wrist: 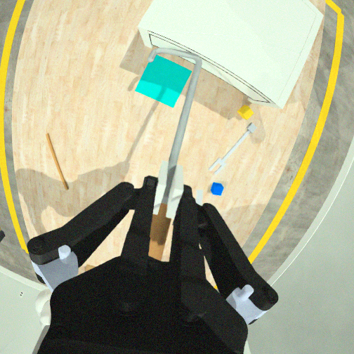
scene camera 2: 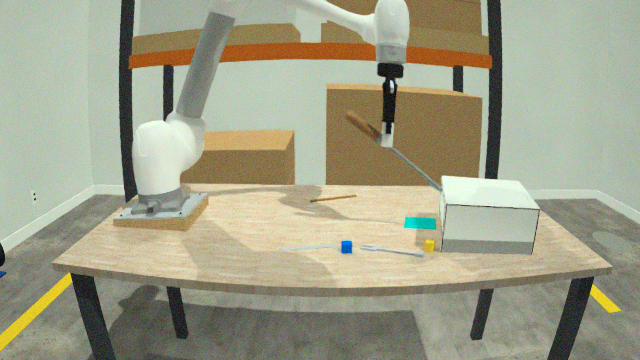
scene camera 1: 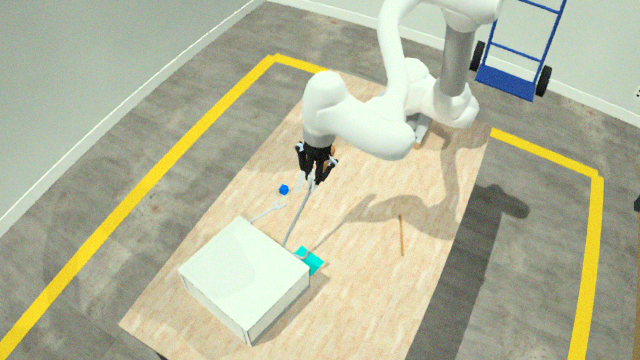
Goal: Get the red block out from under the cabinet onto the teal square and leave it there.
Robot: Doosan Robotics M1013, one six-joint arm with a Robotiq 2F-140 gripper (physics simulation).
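Frame: origin at the arm's base, x ahead, y left, z up, level; millimetres.
Seen in the pictures: gripper, fingertip midpoint: (scene camera 2: pixel 386 146) (scene camera 1: pixel 311 187); arm's base, origin of the base link: (scene camera 2: pixel 161 205).
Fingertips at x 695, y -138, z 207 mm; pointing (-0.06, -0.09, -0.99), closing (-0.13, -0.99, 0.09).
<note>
Pixels of each thing's middle, then the offset from my fingertips to it. "spot": a spot on its surface instead.
- grey rod, body centre: (scene camera 2: pixel 395 152) (scene camera 1: pixel 316 203) 33 mm ahead, 28 mm left, 23 mm down
- white cabinet, body centre: (scene camera 2: pixel 485 212) (scene camera 1: pixel 244 280) 293 mm ahead, 107 mm right, 173 mm down
- teal square, surface spot: (scene camera 2: pixel 420 223) spot: 126 mm ahead, 21 mm left, 241 mm down
- yellow block, body centre: (scene camera 2: pixel 429 245) 87 mm ahead, 186 mm right, 229 mm down
- forked grey tool, body centre: (scene camera 2: pixel 392 250) (scene camera 1: pixel 265 213) 14 mm back, 180 mm right, 238 mm down
- blue block, body centre: (scene camera 2: pixel 346 247) (scene camera 1: pixel 283 189) 131 mm back, 159 mm right, 229 mm down
- pale strip, body centre: (scene camera 2: pixel 310 247) (scene camera 1: pixel 301 178) 220 mm back, 125 mm right, 241 mm down
- thin brown stick, body centre: (scene camera 2: pixel 333 198) (scene camera 1: pixel 401 234) 108 mm back, 302 mm left, 238 mm down
My gripper (scene camera 1: pixel 311 181) (scene camera 2: pixel 387 140) (wrist: pixel 168 173) is shut on a hook tool, a grey rod (scene camera 1: pixel 298 215) (scene camera 2: pixel 412 166) (wrist: pixel 185 115) with a brown handle and a bent end. The gripper is high above the table, and the rod slopes down toward the white cabinet (scene camera 1: pixel 245 275) (scene camera 2: pixel 490 225) (wrist: pixel 240 40). In the wrist view the bent end overlaps the edge of the teal square (scene camera 1: pixel 314 262) (scene camera 2: pixel 420 223) (wrist: pixel 162 85), beside the cabinet. In scene camera 2 the rod's far end is hidden at the cabinet's upper left edge. The red block does not show in any view.
A yellow block (scene camera 2: pixel 429 245) (wrist: pixel 245 111) is near the cabinet. A forked grey tool (scene camera 1: pixel 265 213) (scene camera 2: pixel 395 250) (wrist: pixel 234 146), a blue block (scene camera 1: pixel 283 189) (scene camera 2: pixel 346 247) (wrist: pixel 217 189) and a pale strip (scene camera 2: pixel 310 247) lie near one long edge. A thin brown stick (scene camera 1: pixel 401 235) (scene camera 2: pixel 333 198) (wrist: pixel 57 161) lies toward the opposite edge.
</note>
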